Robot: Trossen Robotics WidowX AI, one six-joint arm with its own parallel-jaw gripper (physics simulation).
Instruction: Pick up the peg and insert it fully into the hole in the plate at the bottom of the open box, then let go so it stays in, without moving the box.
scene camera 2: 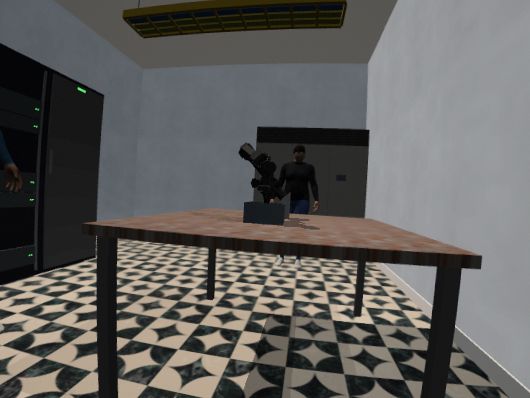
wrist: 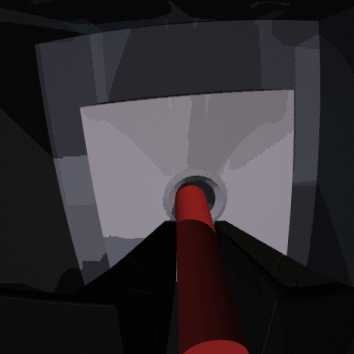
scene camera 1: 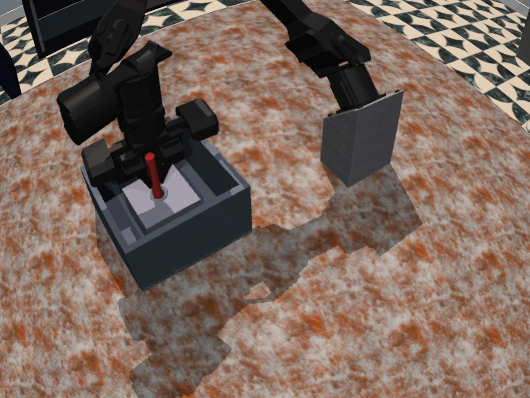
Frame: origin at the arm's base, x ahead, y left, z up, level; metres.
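Seen in the pictures: gripper, between the fingertips: (wrist: 194,231) (scene camera 1: 155,184); arm's base, origin of its link: (scene camera 2: 284,197) (scene camera 1: 362,104).
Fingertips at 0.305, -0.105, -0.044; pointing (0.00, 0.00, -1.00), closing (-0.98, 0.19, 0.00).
Offsets run from my fingertips to a thing's top centre, as dx, dy, dz. "spot": to the spot under its first point. Level surfaces: height alone.
The red peg @(+0.000, -0.001, +0.055) (scene camera 1: 154,175) (wrist: 200,270) stands nearly upright, slightly tilted, inside the open dark box @(-0.003, -0.003, +0.015) (scene camera 1: 200,235) (scene camera 2: 264,214). My gripper (scene camera 1: 157,181) (wrist: 194,231) is shut on the peg, its fingers reaching down into the box. The pale square plate @(-0.003, -0.003, -0.022) (scene camera 1: 180,196) (wrist: 130,190) lies at the box's bottom, with a round hole inside a grey ring @(spot: -0.015, -0.001, -0.022) (wrist: 222,198). In the wrist view the peg's lower end is within the ring, toward its left side, with dark hole showing above and right of it. How deep the tip sits is unclear.
A grey block-like panel (scene camera 1: 372,140) on a second black arm (scene camera 1: 327,45) stands right of the box in scene camera 1. The box stands on the mottled orange and white table @(dz -0.083) (scene camera 1: 325,325) (scene camera 2: 360,235). A person (scene camera 2: 298,180) stands behind the table.
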